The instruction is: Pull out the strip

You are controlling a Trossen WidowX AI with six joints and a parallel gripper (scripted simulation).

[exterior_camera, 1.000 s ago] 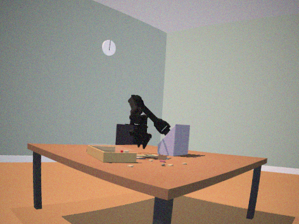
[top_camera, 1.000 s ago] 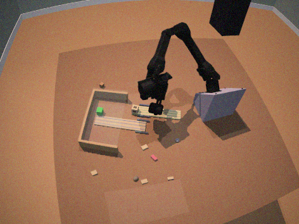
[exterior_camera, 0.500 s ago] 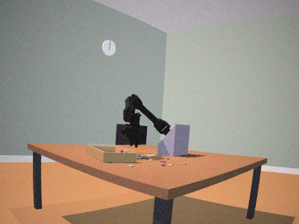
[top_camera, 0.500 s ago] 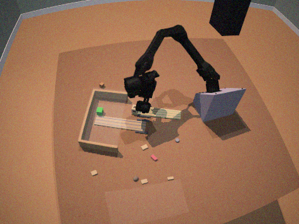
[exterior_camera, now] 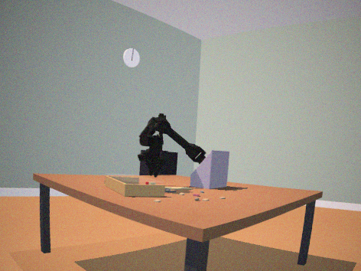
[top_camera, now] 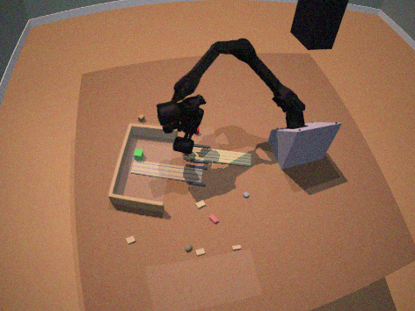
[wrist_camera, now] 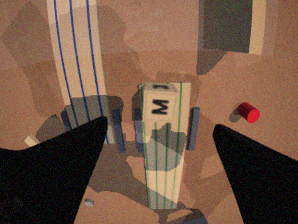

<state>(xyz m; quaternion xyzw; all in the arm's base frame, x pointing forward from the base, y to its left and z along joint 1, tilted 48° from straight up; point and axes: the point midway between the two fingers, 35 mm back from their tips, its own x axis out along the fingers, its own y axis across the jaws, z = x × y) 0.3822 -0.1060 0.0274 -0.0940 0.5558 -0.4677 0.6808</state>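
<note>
Right now my gripper tip is 4 cm above the labelled cube. From my gripper tip the other things lie so: pink block (28 cm to the left, 6 cm below); then red cylinder (9 cm to the right, 7 cm behind, 5 cm below).
</note>
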